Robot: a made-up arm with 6 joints. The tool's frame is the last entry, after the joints.
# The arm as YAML. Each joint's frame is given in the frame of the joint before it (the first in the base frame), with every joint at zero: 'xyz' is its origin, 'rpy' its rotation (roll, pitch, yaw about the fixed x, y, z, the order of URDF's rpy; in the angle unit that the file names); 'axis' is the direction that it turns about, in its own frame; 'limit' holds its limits. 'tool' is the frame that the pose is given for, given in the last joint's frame.
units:
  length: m
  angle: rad
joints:
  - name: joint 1
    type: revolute
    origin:
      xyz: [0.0, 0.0, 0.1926]
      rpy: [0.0, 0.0, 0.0]
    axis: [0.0, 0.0, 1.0]
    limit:
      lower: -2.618
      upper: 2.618
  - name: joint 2
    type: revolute
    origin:
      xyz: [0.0, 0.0, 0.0]
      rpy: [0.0, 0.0, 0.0]
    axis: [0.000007, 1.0, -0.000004]
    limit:
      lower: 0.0
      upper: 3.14
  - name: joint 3
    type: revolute
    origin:
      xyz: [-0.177, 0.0, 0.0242]
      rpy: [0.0, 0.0, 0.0]
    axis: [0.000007, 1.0, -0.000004]
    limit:
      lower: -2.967
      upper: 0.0
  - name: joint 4
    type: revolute
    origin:
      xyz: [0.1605, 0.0, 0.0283]
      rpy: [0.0, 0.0, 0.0]
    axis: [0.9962, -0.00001, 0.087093]
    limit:
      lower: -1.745
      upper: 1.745
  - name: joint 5
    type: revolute
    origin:
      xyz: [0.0, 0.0, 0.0]
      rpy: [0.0, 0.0, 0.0]
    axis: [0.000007, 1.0, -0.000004]
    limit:
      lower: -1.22
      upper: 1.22
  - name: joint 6
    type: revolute
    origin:
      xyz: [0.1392, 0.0, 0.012]
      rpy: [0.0, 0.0, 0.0]
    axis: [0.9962, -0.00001, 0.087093]
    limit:
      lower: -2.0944
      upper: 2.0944
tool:
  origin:
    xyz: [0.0, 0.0, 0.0]
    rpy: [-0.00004, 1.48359, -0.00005]
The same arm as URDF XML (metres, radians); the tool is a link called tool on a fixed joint. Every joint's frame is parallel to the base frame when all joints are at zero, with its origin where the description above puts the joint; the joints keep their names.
<robot name="arm">
<joint name="joint 1" type="revolute"><parent link="base_link"/><child link="link1"/><origin xyz="0 0 0.1926"/><axis xyz="0 0 1"/><limit lower="-2.618" upper="2.618"/></joint>
<joint name="joint 2" type="revolute"><parent link="link1"/><child link="link2"/><origin xyz="0 0 0"/><axis xyz="0 1 0"/><limit lower="0" upper="3.14"/></joint>
<joint name="joint 3" type="revolute"><parent link="link2"/><child link="link3"/><origin xyz="-0.177 0 0.0242"/><axis xyz="0 1 0"/><limit lower="-2.967" upper="0"/></joint>
<joint name="joint 4" type="revolute"><parent link="link3"/><child link="link4"/><origin xyz="0.1605 0 0.0283"/><axis xyz="0.9962 0 0.0871"/><limit lower="-1.745" upper="1.745"/></joint>
<joint name="joint 5" type="revolute"><parent link="link4"/><child link="link5"/><origin xyz="0 0 0"/><axis xyz="0 1 0"/><limit lower="-1.22" upper="1.22"/></joint>
<joint name="joint 6" type="revolute"><parent link="link5"/><child link="link6"/><origin xyz="0.1392 0 0.012"/><axis xyz="0.9962 0 0.0871"/><limit lower="-2.0944" upper="2.0944"/></joint>
<joint name="tool_fixed" type="fixed"><parent link="link6"/><child link="tool"/><origin xyz="0 0 0" rpy="0 1.4836 -0.0001"/></joint>
<link name="base_link"/>
<link name="link1"/>
<link name="link2"/>
<link name="link3"/>
<link name="link4"/>
<link name="link5"/>
<link name="link6"/>
<link name="tool"/>
</robot>

